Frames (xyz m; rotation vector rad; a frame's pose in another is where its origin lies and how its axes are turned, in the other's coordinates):
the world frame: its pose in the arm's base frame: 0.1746 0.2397 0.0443 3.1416 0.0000 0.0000
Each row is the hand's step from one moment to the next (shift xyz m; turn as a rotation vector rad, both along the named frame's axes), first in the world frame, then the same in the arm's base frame.
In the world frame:
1: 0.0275 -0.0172 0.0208 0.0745 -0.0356 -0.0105
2: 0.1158 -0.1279 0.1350 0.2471 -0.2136 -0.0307
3: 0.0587 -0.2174 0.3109 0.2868 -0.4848 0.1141
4: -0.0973 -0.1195 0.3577 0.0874 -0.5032 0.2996
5: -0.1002 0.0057 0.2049 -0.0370 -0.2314 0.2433
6: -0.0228 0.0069 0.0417 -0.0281 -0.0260 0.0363
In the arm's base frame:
1: 0.0275 0.0172 -0.0208 0.0745 0.0356 0.0105
2: 0.1158 0.1279 -0.1350 0.2471 0.2136 0.0307
3: 0.0587 0.2174 -0.3109 0.2868 0.4848 -0.1141
4: -0.0973 0.1195 -0.3577 0.0874 0.5032 -0.2996
5: -0.1002 -0.0057 -0.2049 -0.0370 0.2314 -0.2433
6: -0.0228 -0.0069 -0.0417 -0.0281 0.0260 -0.0363

